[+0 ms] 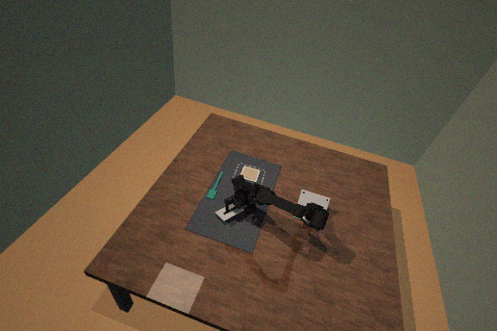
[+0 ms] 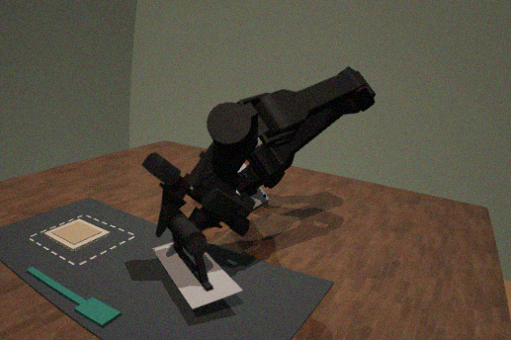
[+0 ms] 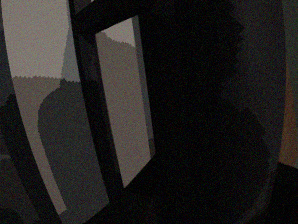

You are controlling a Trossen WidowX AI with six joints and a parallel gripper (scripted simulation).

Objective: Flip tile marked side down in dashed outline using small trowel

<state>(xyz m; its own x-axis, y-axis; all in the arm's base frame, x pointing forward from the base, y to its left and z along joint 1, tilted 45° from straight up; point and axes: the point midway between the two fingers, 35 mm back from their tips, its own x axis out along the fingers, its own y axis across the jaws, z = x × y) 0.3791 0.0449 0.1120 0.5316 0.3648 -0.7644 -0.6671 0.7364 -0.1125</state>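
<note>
My gripper tip is now 10 cm to the left of the grey mat and 10 cm above it. From my gripper tip the other things lie so: green trowel (14 cm ahead, 7 cm to the right, 7 cm below); tan tile (26 cm to the right, 7 cm below).
</note>
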